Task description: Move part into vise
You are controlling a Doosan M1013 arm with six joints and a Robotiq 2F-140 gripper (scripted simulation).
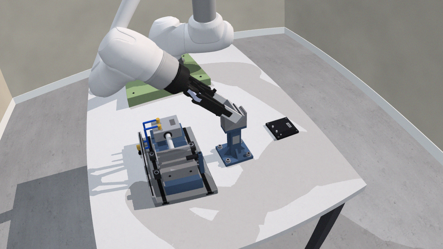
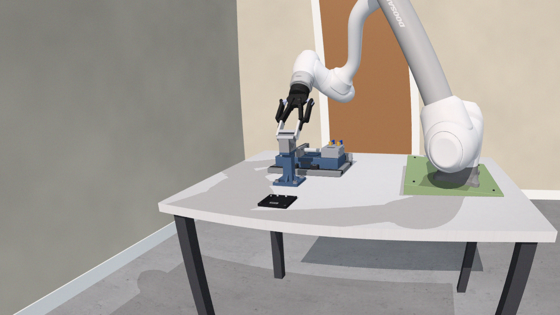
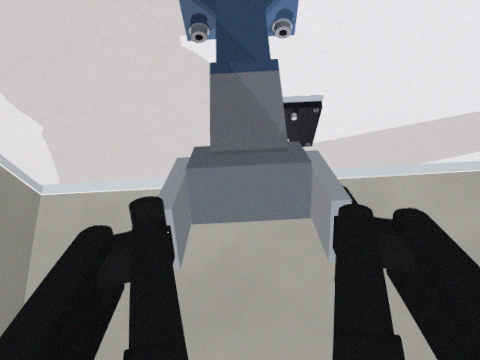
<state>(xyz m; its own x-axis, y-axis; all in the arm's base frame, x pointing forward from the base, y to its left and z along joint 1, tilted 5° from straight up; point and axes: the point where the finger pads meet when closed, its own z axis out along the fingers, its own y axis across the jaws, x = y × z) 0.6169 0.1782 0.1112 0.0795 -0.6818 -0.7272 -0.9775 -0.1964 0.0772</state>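
The blue v-block stand is 2 cm to the left of my hand and 12 cm below it. Round my hand: part (2 cm to the left, 1 cm below); then blue work stop post (7 cm ahead, 9 cm to the right, 12 cm below); then work stop (8 cm ahead, 11 cm to the right, 9 cm below).
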